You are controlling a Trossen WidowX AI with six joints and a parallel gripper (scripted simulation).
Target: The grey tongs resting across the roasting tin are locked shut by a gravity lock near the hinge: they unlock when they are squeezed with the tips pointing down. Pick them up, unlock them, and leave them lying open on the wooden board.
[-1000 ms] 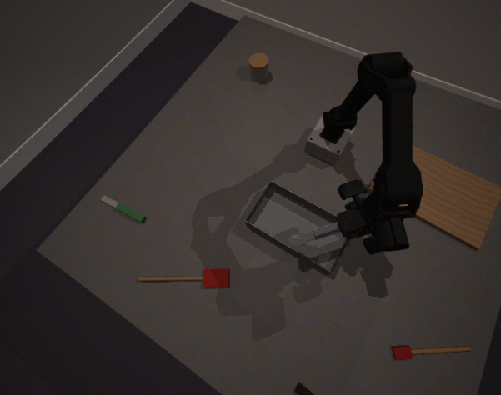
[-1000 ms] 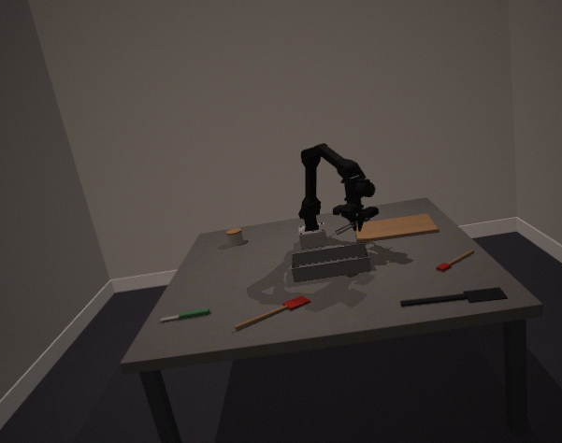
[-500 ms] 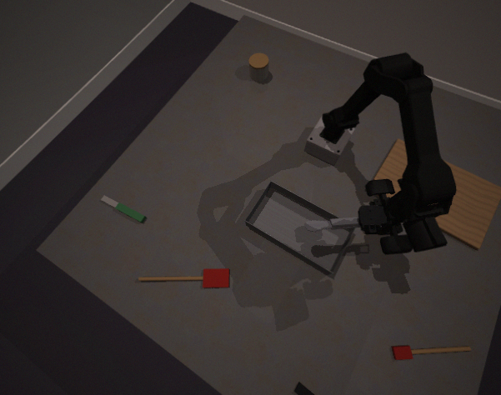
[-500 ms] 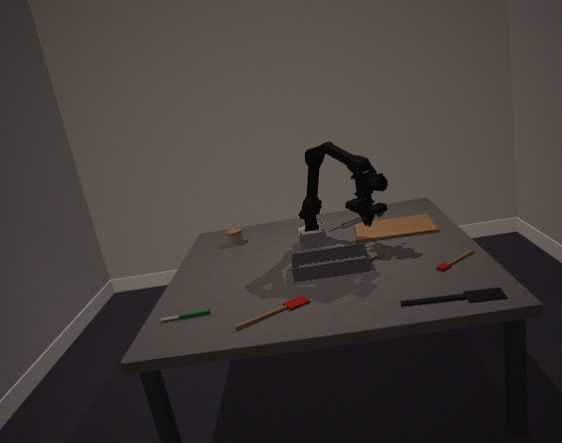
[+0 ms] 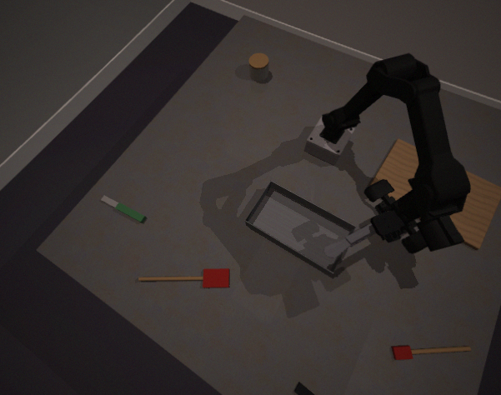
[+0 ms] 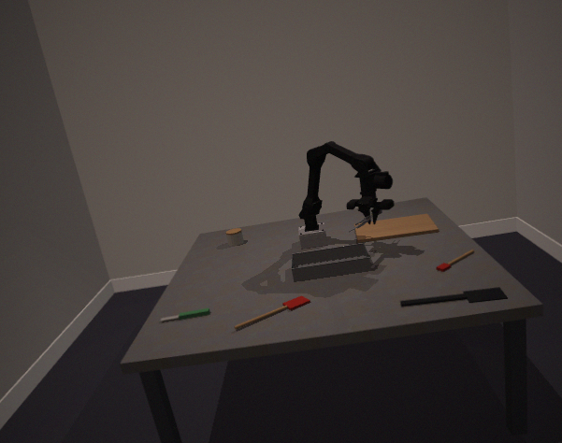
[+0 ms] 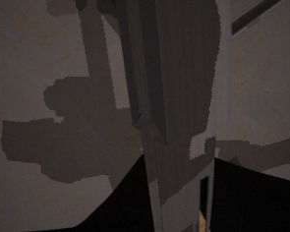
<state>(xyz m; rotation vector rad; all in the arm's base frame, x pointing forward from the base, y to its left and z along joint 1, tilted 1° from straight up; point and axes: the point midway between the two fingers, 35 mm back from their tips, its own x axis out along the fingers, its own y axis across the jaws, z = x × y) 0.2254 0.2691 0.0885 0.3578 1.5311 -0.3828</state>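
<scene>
Right now the yellow lock piece is 40 mm above my gripper tip, 20 mm behind it and 10 mm to the left of it. Also, from my gripper tip: wooden board (260 mm behind, 120 mm below, 110 mm to the left); black spatula (480 mm ahead, 220 mm to the left, 120 mm below); roasting tin (190 mm to the right, 110 mm ahead, 100 mm below).
</scene>
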